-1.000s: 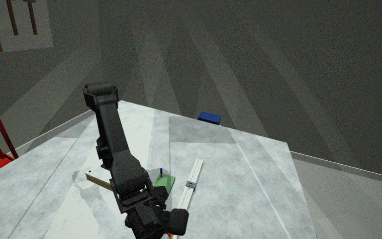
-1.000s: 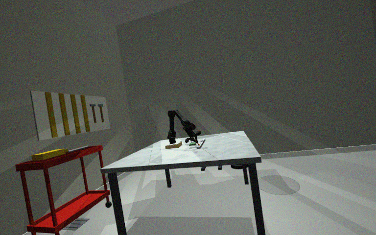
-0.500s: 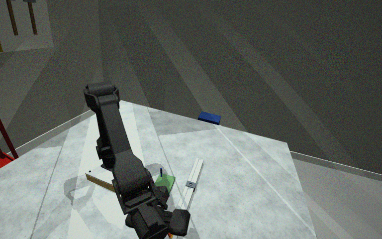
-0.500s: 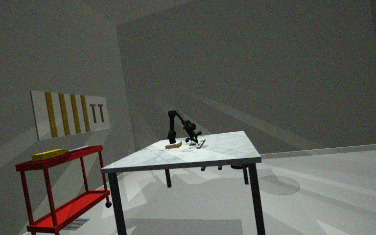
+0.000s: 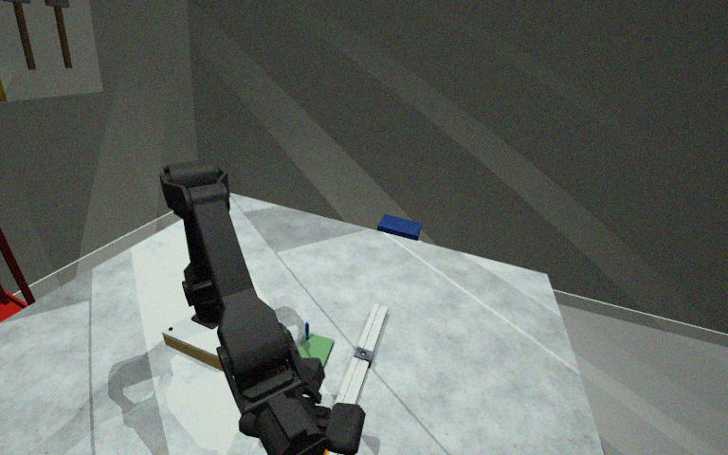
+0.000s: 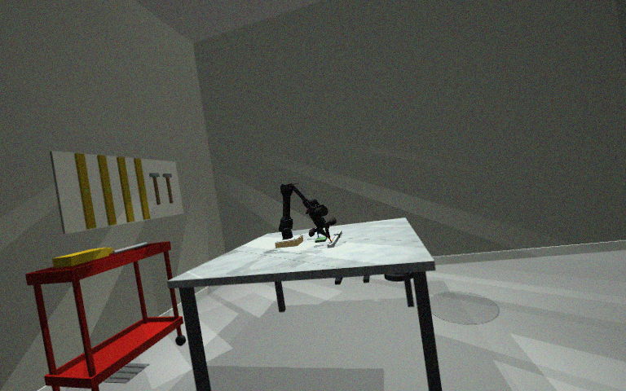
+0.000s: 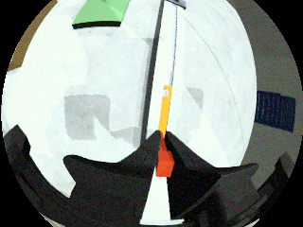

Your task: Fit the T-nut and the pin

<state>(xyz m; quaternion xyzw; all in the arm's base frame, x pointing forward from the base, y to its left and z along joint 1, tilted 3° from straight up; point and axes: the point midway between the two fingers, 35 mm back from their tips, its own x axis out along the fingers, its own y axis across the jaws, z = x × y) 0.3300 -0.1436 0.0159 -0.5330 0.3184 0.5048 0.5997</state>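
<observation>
My gripper tip is 2 cm to the right of the brass T-nut. From my gripper tip the other things lie so: aluminum rail: 19 cm to the left, 3 cm below; then blue pin: 13 cm behind, 20 cm to the left, 2 cm below; then green tray: 12 cm behind, 19 cm to the left, 4 cm below.
</observation>
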